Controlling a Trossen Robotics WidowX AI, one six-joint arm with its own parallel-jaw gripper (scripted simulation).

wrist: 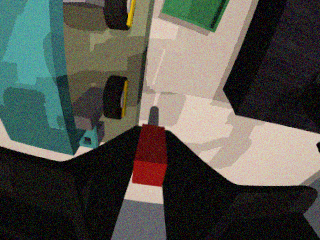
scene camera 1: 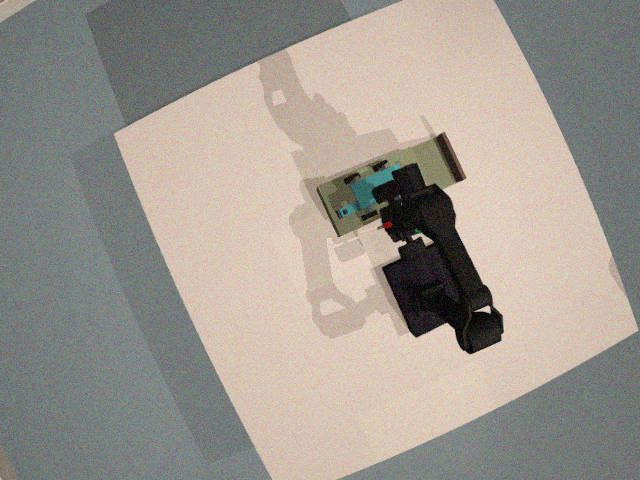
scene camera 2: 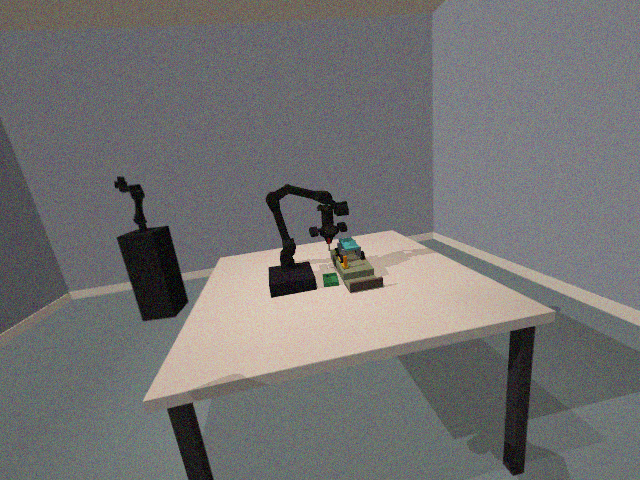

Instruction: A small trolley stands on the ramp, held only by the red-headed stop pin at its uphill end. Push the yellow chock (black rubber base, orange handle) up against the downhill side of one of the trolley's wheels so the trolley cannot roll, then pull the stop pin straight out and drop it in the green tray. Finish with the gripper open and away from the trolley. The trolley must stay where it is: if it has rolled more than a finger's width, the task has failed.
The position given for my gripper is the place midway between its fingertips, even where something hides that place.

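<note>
My gripper (scene camera 1: 384, 225), visible also in the wrist view as the gripper (wrist: 152, 134), holds a red-headed stop pin (wrist: 150, 162). A teal trolley (scene camera 1: 362, 188) is in view; the wrist view shows the trolley (wrist: 44, 117) too.
</note>
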